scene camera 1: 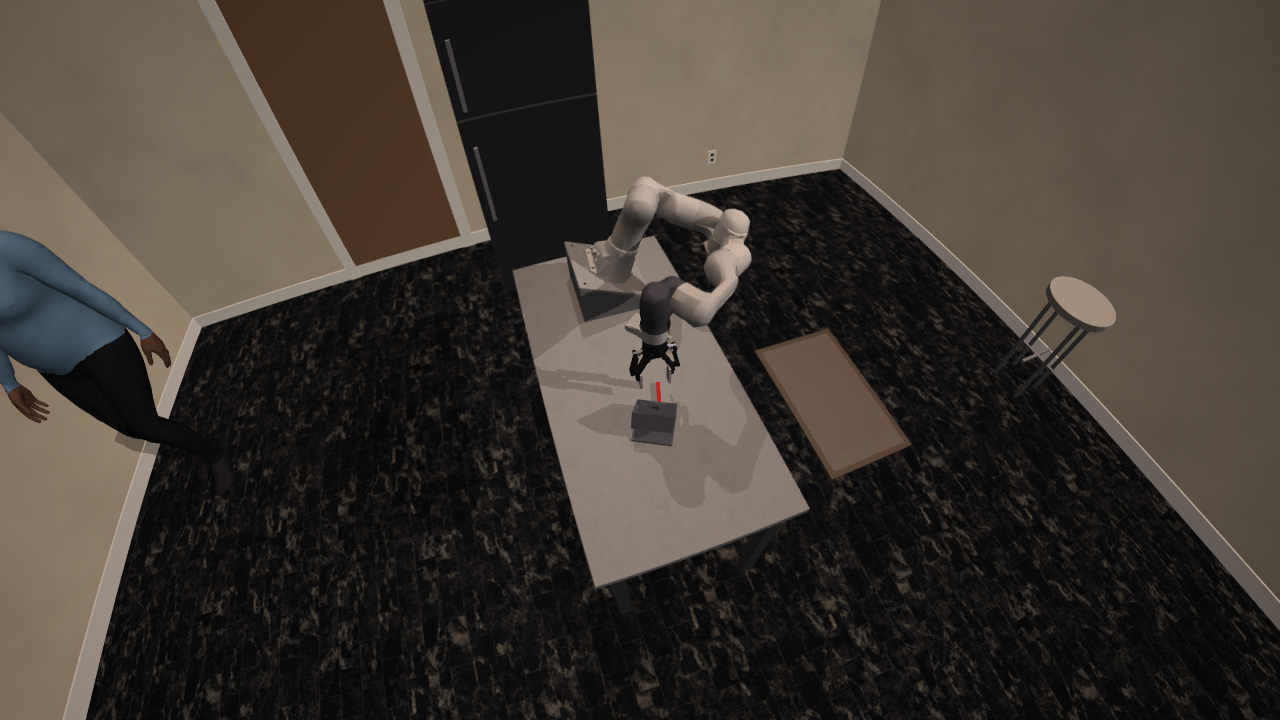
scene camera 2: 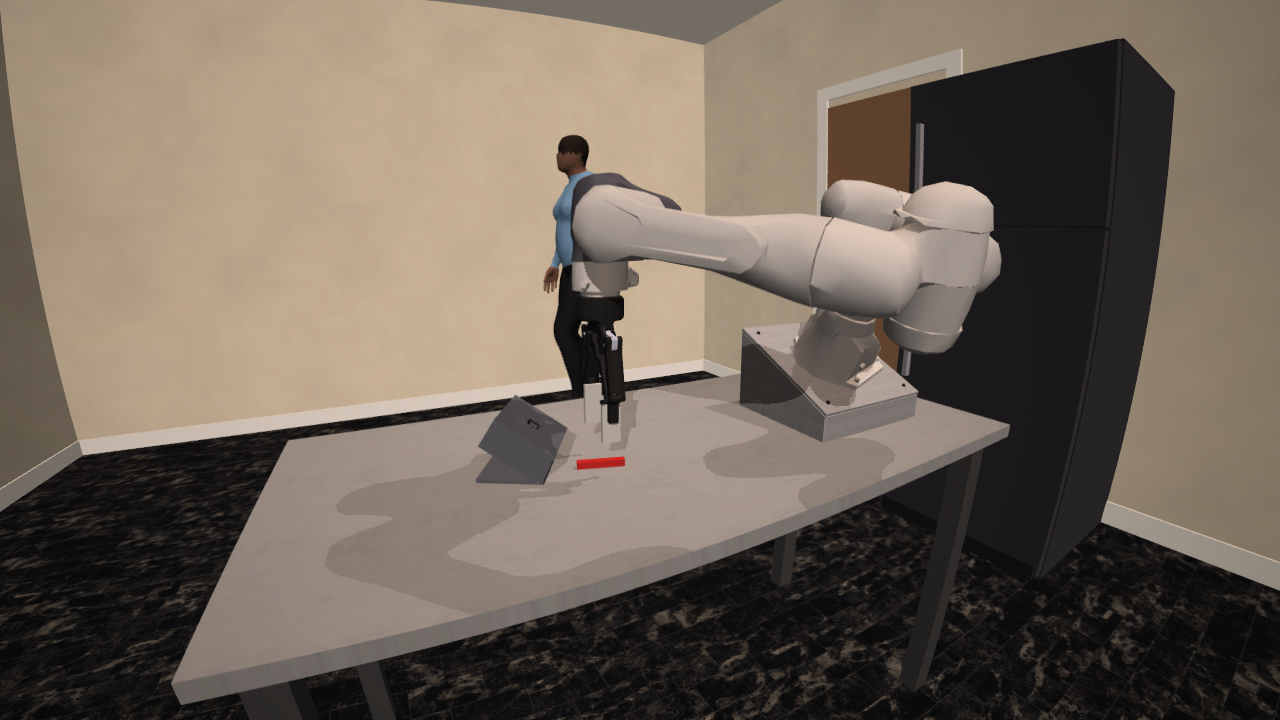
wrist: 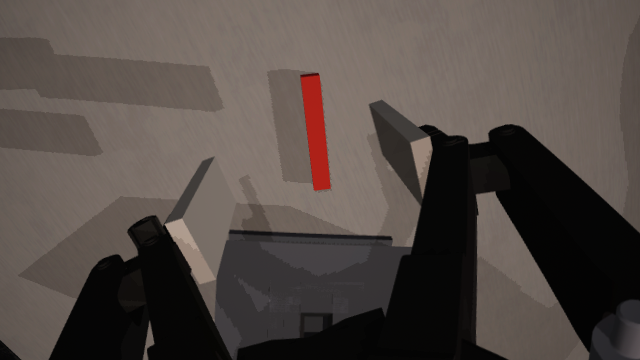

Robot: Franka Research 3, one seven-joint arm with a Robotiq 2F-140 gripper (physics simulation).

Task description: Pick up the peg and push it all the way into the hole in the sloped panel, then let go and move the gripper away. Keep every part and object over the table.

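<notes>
The red peg (scene camera 1: 658, 392) (scene camera 2: 600, 462) (wrist: 315, 132) lies flat on the table, apart from the sloped panel and on its robot-base side. The dark grey sloped panel (scene camera 1: 648, 423) (scene camera 2: 519, 440) (wrist: 280, 270) stands on the table. Its square hole (scene camera 1: 656, 407) (scene camera 2: 533, 423) (wrist: 313, 323) is empty; in the wrist view, part of the hole and the panel is hidden by the gripper body. My gripper (scene camera 1: 655, 380) (scene camera 2: 600, 428) (wrist: 299, 155) is open and empty, pointing down. It hangs above the table over the peg's area, with the fingers spread to either side of the peg in the wrist view.
The arm's wedge-shaped base (scene camera 1: 597, 300) (scene camera 2: 787, 394) stands on the grey table (scene camera 1: 617, 528) (scene camera 2: 402, 573), toward the black fridge (scene camera 1: 537, 179) (scene camera 2: 1029, 313). A person (scene camera 1: 62, 313) (scene camera 2: 565, 223) stands on the floor beyond the table. A stool (scene camera 1: 1080, 302) stands off to the right in the first scene view.
</notes>
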